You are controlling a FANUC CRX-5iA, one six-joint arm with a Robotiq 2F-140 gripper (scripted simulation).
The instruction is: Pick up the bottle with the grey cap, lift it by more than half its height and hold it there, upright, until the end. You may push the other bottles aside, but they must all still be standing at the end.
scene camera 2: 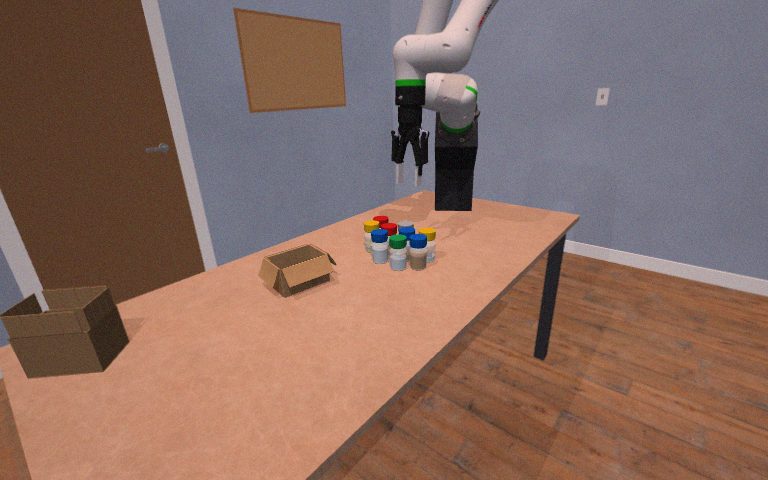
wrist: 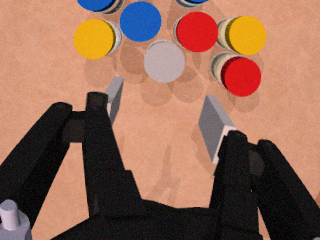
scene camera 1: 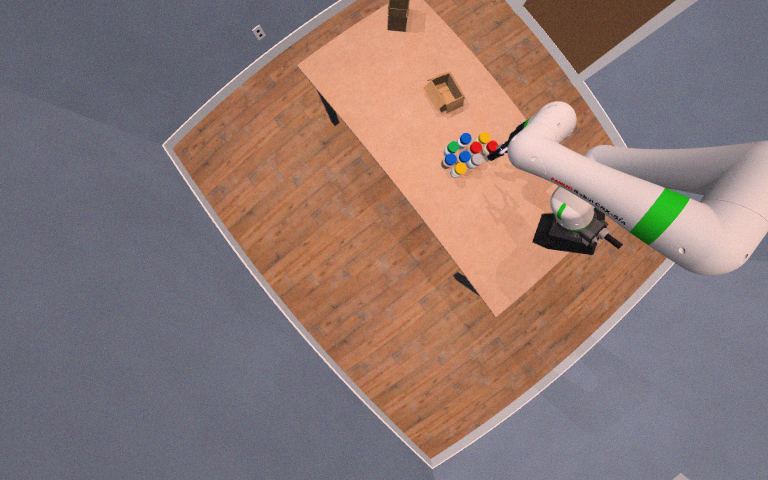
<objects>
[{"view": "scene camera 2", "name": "gripper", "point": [408, 184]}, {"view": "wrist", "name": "gripper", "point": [162, 101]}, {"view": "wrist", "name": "yellow-capped bottle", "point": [246, 35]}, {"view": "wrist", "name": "blue-capped bottle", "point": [140, 28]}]
</objects>
